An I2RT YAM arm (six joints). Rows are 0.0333 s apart.
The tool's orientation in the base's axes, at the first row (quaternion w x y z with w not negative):
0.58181, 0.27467, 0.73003, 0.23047
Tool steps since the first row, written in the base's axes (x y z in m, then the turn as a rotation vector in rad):
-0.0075, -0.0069, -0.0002, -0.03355, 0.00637, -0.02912
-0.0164, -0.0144, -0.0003, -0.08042, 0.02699, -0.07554
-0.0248, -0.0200, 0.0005, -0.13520, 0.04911, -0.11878
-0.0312, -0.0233, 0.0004, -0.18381, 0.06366, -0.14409
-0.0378, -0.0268, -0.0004, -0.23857, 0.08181, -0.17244
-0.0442, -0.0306, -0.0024, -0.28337, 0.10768, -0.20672
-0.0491, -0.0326, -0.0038, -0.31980, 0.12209, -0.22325
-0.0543, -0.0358, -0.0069, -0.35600, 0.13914, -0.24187
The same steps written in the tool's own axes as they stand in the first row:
-0.0032, -0.0063, -0.0074, 0.03109, -0.01883, -0.02633
-0.0066, -0.0131, -0.0162, 0.08651, -0.04020, -0.06167
-0.0095, -0.0178, -0.0247, 0.14200, -0.05941, -0.10539
-0.0105, -0.0212, -0.0309, 0.17840, -0.07167, -0.14710
-0.0111, -0.0252, -0.0373, 0.22046, -0.08406, -0.19410
-0.0111, -0.0302, -0.0431, 0.27026, -0.09328, -0.22996
-0.0106, -0.0332, -0.0477, 0.29813, -0.09826, -0.26169
-0.0096, -0.0383, -0.0521, 0.32923, -0.10262, -0.29270

